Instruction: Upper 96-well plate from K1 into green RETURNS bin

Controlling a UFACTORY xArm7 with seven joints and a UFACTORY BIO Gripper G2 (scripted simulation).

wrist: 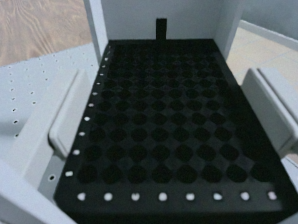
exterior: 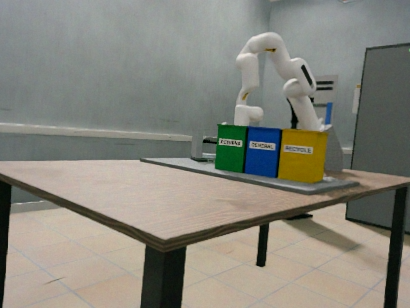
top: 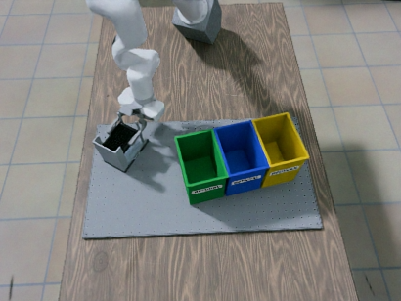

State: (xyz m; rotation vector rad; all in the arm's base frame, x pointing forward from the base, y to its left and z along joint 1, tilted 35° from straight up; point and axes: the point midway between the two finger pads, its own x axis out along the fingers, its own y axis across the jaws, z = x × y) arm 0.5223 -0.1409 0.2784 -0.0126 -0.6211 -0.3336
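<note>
Right now the green returns bin is 290 mm to the left of my hand, 90 mm ahead of it and 20 mm below it. From my hand the other things lie so: black 96-well plate 20 mm ahead, 10 mm to the right, 10 mm below; then yellow bin 530 mm to the left, 20 mm below; then blue bin 410 mm to the left, 50 mm ahead, 20 mm below.
</note>
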